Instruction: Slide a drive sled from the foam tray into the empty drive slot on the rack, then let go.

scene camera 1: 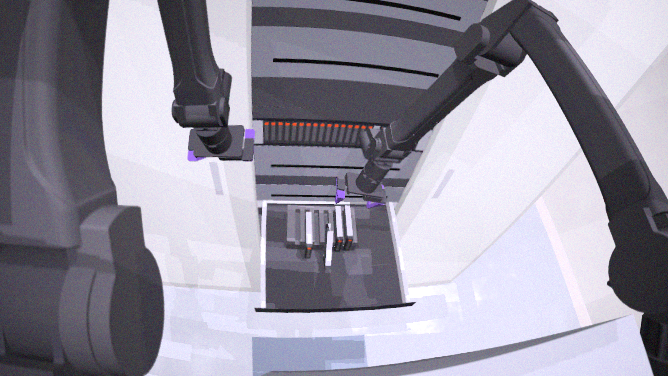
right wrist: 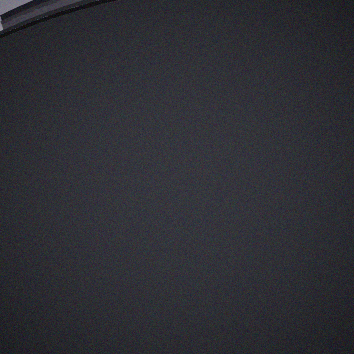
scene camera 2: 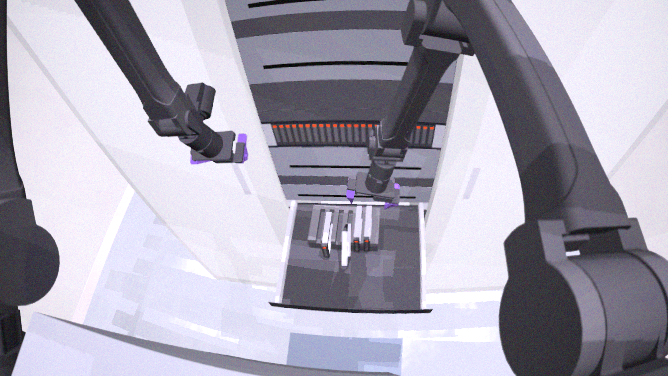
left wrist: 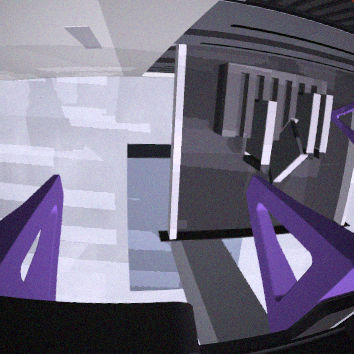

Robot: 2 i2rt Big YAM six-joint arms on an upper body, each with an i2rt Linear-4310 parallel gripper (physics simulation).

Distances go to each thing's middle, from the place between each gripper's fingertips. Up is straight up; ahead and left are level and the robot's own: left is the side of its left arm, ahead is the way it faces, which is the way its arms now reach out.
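From my right hand, the shelf [scene camera 2: 388, 279] is 80 mm behind, 40 mm to the left and 170 mm below.
My left gripper, meanwhile, is 290 mm to the left of the shelf and 50 mm past it, and it is 410 mm above it. Going by its middle, the shelf is nearer to my right hand than to my left gripper.
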